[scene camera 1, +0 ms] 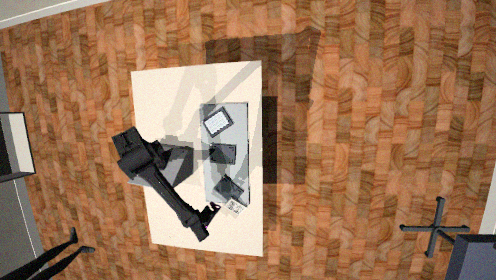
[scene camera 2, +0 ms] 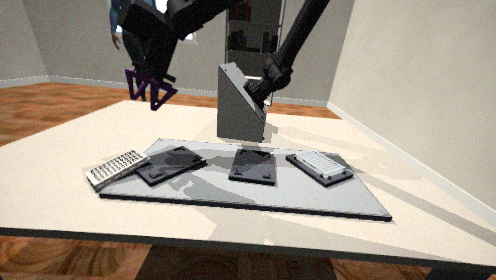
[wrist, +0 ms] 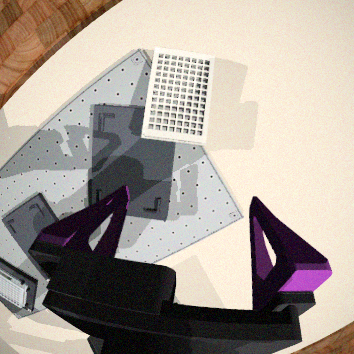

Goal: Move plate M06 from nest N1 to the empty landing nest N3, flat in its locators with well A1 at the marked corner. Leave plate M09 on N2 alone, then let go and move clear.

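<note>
A loose white gridded plate (scene camera 1: pixel 235 206) (scene camera 2: pixel 116 170) (wrist: pixel 177 95), apparently M06, lies tilted over the board's end corner, one end at the edge of the end nest (scene camera 1: pixel 226 189) (scene camera 2: pixel 172 162) (wrist: pixel 131 167). It is outside that nest's locators. The middle nest (scene camera 1: pixel 222 153) (scene camera 2: pixel 254 167) (wrist: pixel 29 216) is empty. Another white plate (scene camera 1: pixel 217 122) (scene camera 2: pixel 320 164) (wrist: pixel 11 290), apparently M09, sits in the nest at the other end. Nest labels and the marked corner are unreadable. My gripper (scene camera 2: pixel 144 104) (wrist: pixel 188 196) is open and empty, raised above the table, clear of the loose plate.
The nests stand on a grey perforated board (scene camera 1: pixel 241 165) (scene camera 2: pixel 320 202) (wrist: pixel 215 190) on the cream table (scene camera 1: pixel 175 220) (scene camera 2: pixel 45 200) (wrist: pixel 300 125). A grey wedge-shaped block (scene camera 2: pixel 237 112) stands behind the board, with a dark jointed arm (scene camera 2: pixel 280 67) beside it.
</note>
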